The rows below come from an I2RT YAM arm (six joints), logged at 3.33 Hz.
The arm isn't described. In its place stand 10 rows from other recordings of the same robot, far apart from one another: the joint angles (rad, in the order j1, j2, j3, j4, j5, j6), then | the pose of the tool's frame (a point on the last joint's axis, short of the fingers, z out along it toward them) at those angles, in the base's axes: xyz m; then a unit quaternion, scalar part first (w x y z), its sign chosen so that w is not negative.
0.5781, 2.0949, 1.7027, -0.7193, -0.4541, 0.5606 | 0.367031 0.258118 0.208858 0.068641 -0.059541 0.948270 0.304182
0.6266, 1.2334, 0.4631, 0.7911, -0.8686, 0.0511 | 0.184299 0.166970 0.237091 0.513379 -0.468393 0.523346 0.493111
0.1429, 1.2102, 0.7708, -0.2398, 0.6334, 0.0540 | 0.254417 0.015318 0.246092 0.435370 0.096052 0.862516 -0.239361
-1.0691, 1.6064, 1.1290, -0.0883, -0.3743, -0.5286 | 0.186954 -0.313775 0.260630 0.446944 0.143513 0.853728 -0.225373
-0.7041, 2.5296, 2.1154, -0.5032, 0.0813, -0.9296 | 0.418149 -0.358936 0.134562 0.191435 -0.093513 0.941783 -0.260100
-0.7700, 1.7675, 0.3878, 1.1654, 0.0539, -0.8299 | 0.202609 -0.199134 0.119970 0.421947 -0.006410 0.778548 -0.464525
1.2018, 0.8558, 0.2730, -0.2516, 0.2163, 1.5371 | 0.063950 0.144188 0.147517 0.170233 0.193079 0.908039 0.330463
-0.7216, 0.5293, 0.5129, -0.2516, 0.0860, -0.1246 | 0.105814 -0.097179 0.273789 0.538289 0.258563 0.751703 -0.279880
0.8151, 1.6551, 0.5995, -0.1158, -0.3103, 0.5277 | 0.168415 0.194580 0.093521 0.059232 -0.169012 0.953983 0.240506
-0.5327, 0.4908, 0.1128, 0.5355, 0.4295, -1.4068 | 0.114847 -0.084917 0.219961 0.306096 -0.121671 0.643346 -0.691091
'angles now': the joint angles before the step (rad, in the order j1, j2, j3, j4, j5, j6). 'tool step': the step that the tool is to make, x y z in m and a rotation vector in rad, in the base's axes. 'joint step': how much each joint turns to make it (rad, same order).
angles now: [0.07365, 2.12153, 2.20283, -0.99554, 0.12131, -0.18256]
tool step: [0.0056, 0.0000, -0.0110, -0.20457, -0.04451, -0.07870]
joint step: [0.01537, -0.00763, -0.07486, 0.10855, 0.22070, -0.05822]
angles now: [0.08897, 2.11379, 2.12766, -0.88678, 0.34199, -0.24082]
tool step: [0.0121, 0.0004, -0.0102, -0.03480, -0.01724, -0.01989]
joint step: [0.00146, 0.04320, 0.02006, 0.03995, 0.04140, -0.00776]
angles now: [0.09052, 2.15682, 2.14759, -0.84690, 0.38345, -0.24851]
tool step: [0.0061, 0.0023, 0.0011, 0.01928, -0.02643, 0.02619]
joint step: [0.00160, 0.01831, 0.02599, 0.02316, -0.02891, -0.00764]
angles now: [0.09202, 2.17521, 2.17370, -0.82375, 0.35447, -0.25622]
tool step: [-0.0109, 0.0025, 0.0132, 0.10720, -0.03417, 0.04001]
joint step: [0.00001, -0.05841, -0.04483, 0.01704, -0.10263, 0.04448]
